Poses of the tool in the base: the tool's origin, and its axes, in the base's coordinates. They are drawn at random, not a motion.
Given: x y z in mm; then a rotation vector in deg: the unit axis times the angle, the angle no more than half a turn.
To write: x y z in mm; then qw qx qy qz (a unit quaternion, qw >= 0). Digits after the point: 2 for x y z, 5 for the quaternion.
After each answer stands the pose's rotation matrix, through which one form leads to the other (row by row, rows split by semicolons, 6 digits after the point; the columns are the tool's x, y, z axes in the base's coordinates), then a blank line. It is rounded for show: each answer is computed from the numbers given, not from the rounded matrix.
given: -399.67 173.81 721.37 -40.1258 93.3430 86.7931
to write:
-399.67 173.81 721.37 0.39373 -0.27603 0.64211 0.59706
-0.537571 -0.824640 0.176029; 0.115674 0.134665 0.984116; -0.835247 0.549394 0.022998

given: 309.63 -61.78 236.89 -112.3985 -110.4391 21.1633
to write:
309.63 -61.78 236.89 0.18231 -0.69510 -0.68298 0.13088
0.032808 0.901763 -0.430983; 0.997208 -0.000590 0.074676; 0.067086 -0.432230 -0.899265

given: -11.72 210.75 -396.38 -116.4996 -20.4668 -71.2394
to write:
-11.72 210.75 -396.38 0.35772 -0.78788 -0.13842 -0.48179
0.497439 0.562799 0.660160; -0.126576 -0.705761 0.697051; 0.858215 -0.430301 -0.279837

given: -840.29 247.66 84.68 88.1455 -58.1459 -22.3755
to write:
-840.29 247.66 84.68 0.58820 0.66040 -0.43564 -0.16764
0.564228 -0.378182 -0.733911; -0.772610 0.071529 -0.630838; 0.291067 0.922964 -0.251828

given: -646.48 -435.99 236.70 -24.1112 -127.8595 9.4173
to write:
-646.48 -435.99 236.70 0.41903 -0.16782 -0.88992 0.06555
-0.592504 0.243756 -0.767803; 0.353618 0.935082 0.023980; 0.723805 -0.257301 -0.640237

